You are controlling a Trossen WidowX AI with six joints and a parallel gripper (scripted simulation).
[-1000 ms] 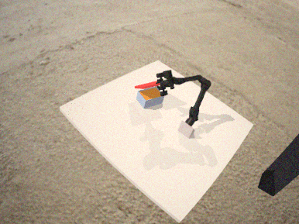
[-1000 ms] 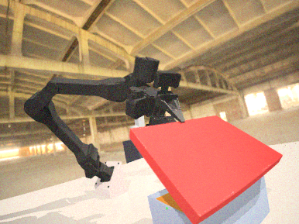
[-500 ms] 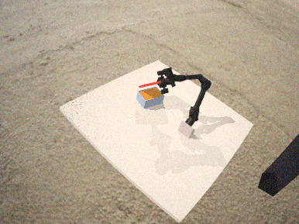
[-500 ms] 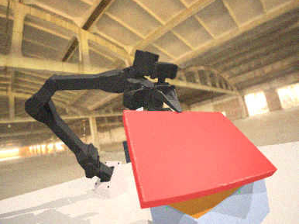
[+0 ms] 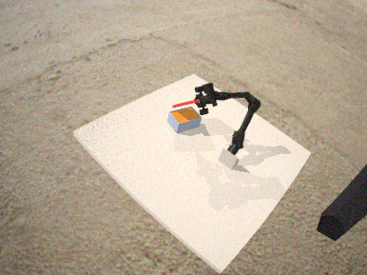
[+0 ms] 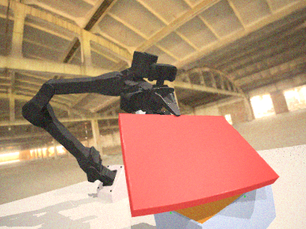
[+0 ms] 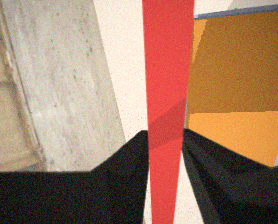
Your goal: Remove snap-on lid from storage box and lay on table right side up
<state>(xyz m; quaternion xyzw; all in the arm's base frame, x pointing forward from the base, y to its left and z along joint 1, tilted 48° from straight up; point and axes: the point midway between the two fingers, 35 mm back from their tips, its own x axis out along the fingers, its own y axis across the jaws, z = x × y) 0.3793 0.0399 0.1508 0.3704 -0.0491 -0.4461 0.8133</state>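
The red lid lies 4 cm ahead of my gripper tip, 4 cm to the right of it and 5 cm below it. Round my gripper tip: storage box: 4 cm ahead, 19 cm below.
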